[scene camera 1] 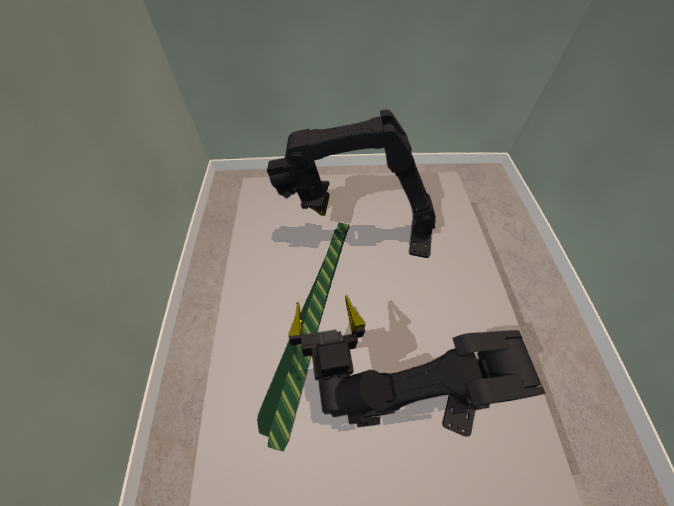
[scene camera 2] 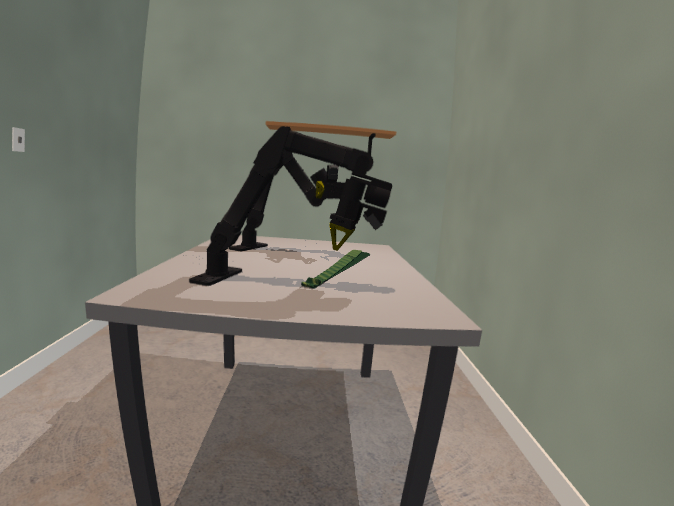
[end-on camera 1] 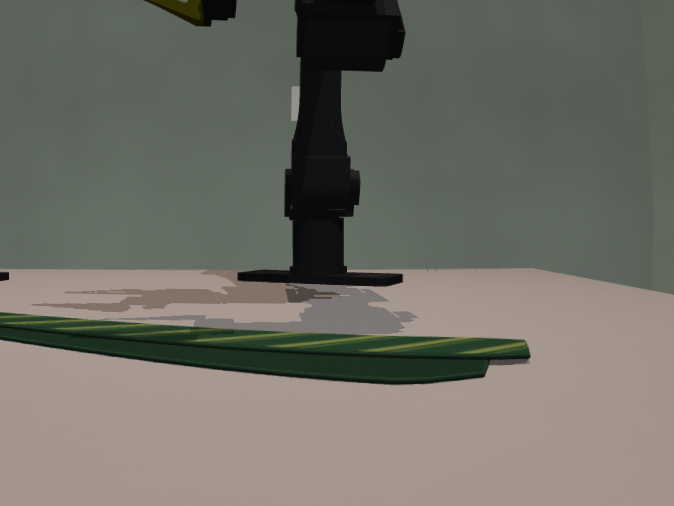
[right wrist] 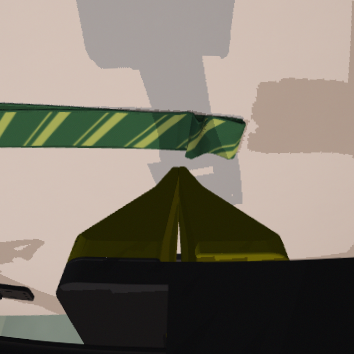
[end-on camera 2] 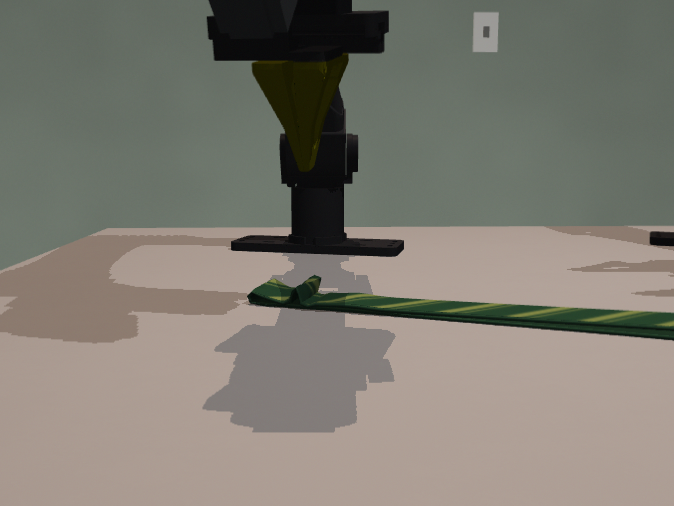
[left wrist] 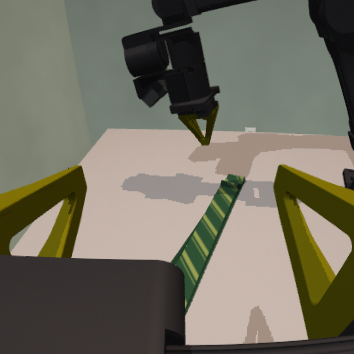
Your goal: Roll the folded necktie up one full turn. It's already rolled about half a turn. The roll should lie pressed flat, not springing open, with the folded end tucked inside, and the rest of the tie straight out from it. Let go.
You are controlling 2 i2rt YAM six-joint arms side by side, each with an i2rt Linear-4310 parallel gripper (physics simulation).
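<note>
The green tie with yellow stripes (scene camera 1: pixel 328 272) (scene camera 2: pixel 337 267) (end-on camera 1: pixel 326 342) (end-on camera 2: pixel 479 313) (left wrist: pixel 212 225) (right wrist: pixel 100 130) lies along the table. Its end near the right arm is turned over into a short, low bunch (end-on camera 2: pixel 277 293) (right wrist: pixel 217 136), with a creased flap standing up a little on the side towards the long part. The rest runs out nearly straight, its wide dark layer showing beside the striped one. My right gripper (scene camera 2: pixel 336 248) (end-on camera 2: pixel 306 169) (left wrist: pixel 205 144) (right wrist: pixel 178 177) is shut and empty, above the table near the bunch, not touching it. My left gripper (scene camera 1: pixel 322 299) (left wrist: pixel 179 175) is open and empty, above the tie's middle.
The table (scene camera 1: pixel 234 462) (scene camera 2: pixel 283 329) carries both arm bases (scene camera 1: pixel 420 245) (scene camera 1: pixel 458 416) at the right in scene camera 1. Arm shadows fall across the table and the tie's bunched end. An orange-brown board (scene camera 2: pixel 330 129) shows behind the arms in scene camera 2.
</note>
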